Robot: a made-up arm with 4 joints.
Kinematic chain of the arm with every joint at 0, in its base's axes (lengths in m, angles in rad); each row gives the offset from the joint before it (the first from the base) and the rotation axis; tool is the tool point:
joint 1: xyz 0 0 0.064 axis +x
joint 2: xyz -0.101 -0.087 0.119 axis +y
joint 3: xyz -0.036 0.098 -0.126 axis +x
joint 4: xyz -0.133 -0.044 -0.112 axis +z
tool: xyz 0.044 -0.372 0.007
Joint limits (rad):
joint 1: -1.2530..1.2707
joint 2: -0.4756..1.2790
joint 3: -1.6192..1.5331
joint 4: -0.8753..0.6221
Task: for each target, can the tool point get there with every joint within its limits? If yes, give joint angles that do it. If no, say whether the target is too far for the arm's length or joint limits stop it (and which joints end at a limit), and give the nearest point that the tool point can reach.
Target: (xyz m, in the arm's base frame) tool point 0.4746 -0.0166 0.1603
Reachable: no: joint limits stop it (at a limit: joint 2, joint 3) | nearest point 0.1404 -0.0317 0.2482 | short by 0.346 m
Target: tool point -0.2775 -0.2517 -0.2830
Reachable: yes | joints 0.6498 -0.3220 -0.1353 -0.3203
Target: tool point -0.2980 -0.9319 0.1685
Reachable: no: too far | nearest point -0.2607 -0.5987 0.1311 | short by 0.337 m
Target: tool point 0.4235 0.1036 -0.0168
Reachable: no: joint limits stop it (at a limit: joint 2, joint 4) | nearest point 0.1854 0.2007 -0.0926 | short by 0.268 m
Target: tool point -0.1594 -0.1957 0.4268
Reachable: yes | joints -0.4452 0.1369 -0.8642 0.1366
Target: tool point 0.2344 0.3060 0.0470
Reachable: no: joint limits stop it (at a limit: joint 1, joint 2) | nearest point 0.1751 0.2776 0.0472 | short by 0.066 m
